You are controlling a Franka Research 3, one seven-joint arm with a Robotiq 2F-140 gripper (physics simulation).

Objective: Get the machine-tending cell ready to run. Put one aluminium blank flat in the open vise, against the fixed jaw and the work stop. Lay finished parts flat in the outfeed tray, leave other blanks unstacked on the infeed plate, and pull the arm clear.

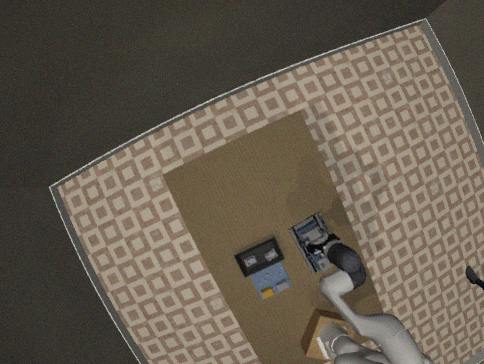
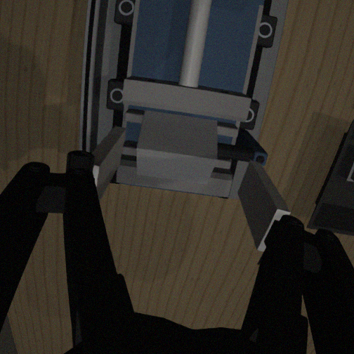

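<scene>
The vise [image 1: 307, 255] [image 2: 273, 85] has a blue bed and a grey jaw [image 2: 187, 99] on a round rod. A grey aluminium blank [image 2: 177, 142] lies across the near end of the vise, squared to that jaw with a narrow gap. The dark rod of the work stop [image 2: 257, 154] ends at the blank's right side; contact and seating depth cannot be told. My gripper [image 1: 321, 246] [image 2: 184, 161] is open, its fingers apart on both sides of the blank. The black tray [image 1: 259, 256] [image 2: 332, 212] holds two grey parts [image 1: 250, 260] [image 1: 271, 254].
The blue plate [image 1: 265, 278] adjoins the black tray and carries a grey block [image 1: 283, 285] and a yellow block [image 1: 267, 292] side by side. The arm reaches over the tabletop from the lower right, past a wooden box [image 1: 311, 337]. A person's foot [image 1: 471, 275] shows at the right edge.
</scene>
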